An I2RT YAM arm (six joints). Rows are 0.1 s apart.
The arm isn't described. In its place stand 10 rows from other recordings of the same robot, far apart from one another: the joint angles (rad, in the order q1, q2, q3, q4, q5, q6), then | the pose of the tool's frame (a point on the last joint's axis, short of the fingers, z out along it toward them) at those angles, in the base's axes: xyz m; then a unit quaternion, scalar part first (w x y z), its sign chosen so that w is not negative.
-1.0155, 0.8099, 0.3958, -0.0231, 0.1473, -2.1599 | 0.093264 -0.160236 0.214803 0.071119 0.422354 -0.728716 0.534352
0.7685, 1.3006, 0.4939, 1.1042, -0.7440, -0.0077 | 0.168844 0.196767 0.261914 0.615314 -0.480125 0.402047 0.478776
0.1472, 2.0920, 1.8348, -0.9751, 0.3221, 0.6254 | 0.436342 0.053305 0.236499 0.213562 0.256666 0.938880 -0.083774
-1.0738, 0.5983, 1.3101, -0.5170, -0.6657, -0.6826 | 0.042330 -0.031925 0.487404 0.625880 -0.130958 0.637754 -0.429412
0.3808, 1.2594, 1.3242, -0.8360, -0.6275, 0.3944 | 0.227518 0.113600 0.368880 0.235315 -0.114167 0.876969 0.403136
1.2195, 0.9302, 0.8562, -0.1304, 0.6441, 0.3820 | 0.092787 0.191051 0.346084 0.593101 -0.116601 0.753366 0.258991
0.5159, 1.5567, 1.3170, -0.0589, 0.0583, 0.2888 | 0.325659 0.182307 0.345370 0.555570 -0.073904 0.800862 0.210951
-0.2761, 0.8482, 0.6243, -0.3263, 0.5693, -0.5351 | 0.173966 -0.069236 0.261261 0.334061 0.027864 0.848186 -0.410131
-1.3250, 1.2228, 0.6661, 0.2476, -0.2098, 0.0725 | 0.073703 -0.263322 0.250059 0.524830 0.469310 0.654610 -0.275297
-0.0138, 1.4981, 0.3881, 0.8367, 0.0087, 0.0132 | 0.269009 -0.004022 0.154456 0.604183 0.013385 0.796725 -0.003648
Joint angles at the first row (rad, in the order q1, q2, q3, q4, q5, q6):
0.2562 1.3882 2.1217 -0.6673 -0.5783 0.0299
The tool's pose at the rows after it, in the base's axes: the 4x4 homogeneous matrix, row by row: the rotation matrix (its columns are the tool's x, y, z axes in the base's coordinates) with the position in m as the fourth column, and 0 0 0 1 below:
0.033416 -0.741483 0.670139 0.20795; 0.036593 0.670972 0.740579 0.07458; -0.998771 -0.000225 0.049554 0.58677; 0 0 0 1
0.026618 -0.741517 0.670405 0.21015; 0.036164 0.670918 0.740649 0.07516; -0.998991 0.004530 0.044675 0.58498; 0 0 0 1
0.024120 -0.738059 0.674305 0.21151; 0.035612 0.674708 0.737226 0.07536; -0.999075 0.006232 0.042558 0.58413; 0 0 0 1
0.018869 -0.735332 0.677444 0.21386; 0.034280 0.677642 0.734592 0.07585; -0.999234 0.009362 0.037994 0.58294; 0 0 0 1
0.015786 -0.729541 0.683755 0.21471; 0.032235 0.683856 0.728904 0.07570; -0.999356 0.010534 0.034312 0.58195; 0 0 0 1
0.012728 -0.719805 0.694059 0.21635; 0.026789 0.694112 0.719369 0.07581; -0.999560 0.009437 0.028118 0.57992; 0 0 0 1
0.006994 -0.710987 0.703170 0.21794; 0.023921 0.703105 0.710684 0.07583; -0.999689 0.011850 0.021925 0.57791; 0 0 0 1
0.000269 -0.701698 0.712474 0.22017; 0.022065 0.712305 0.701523 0.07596; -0.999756 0.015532 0.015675 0.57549; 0 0 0 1
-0.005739 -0.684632 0.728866 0.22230; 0.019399 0.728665 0.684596 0.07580; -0.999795 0.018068 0.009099 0.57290; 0 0 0 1
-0.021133 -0.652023 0.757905 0.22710; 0.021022 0.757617 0.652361 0.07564; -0.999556 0.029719 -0.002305 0.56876; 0 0 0 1
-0.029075 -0.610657 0.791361 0.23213; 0.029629 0.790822 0.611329 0.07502; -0.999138 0.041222 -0.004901 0.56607; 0 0 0 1
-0.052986 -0.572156 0.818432 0.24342; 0.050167 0.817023 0.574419 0.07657; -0.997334 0.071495 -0.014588 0.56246; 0 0 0 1
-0.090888 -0.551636 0.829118 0.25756; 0.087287 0.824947 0.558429 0.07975; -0.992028 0.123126 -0.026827 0.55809; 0 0 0 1
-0.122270 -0.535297 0.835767 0.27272; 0.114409 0.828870 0.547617 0.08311; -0.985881 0.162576 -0.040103 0.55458; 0 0 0 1
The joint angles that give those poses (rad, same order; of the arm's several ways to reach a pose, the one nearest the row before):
0.2562 1.3912 2.1161 -0.6658 -0.5783 0.0322
0.2562 1.3928 2.1091 -0.6629 -0.5783 0.0337
0.2562 1.3942 2.1060 -0.6612 -0.5732 0.0337
0.2562 1.3986 2.1049 -0.6612 -0.5692 0.0337
0.2556 1.3983 2.1011 -0.6623 -0.5614 0.0321
0.2562 1.3971 2.0919 -0.6619 -0.5469 0.0266
0.2562 1.3959 2.0829 -0.6615 -0.5344 0.0248
0.2560 1.3952 2.0716 -0.6583 -0.5216 0.0245
0.2562 1.3930 2.0585 -0.6551 -0.4979 0.0230
0.2562 1.3943 2.0418 -0.6500 -0.4545 0.0286
0.2554 1.3976 2.0292 -0.6370 -0.4023 0.0391
0.2561 1.4228 2.0327 -0.6255 -0.3558 0.0661
0.2567 1.4594 2.0442 -0.6133 -0.3359 0.1141
0.2561 1.5055 2.0725 -0.6093 -0.3237 0.1500

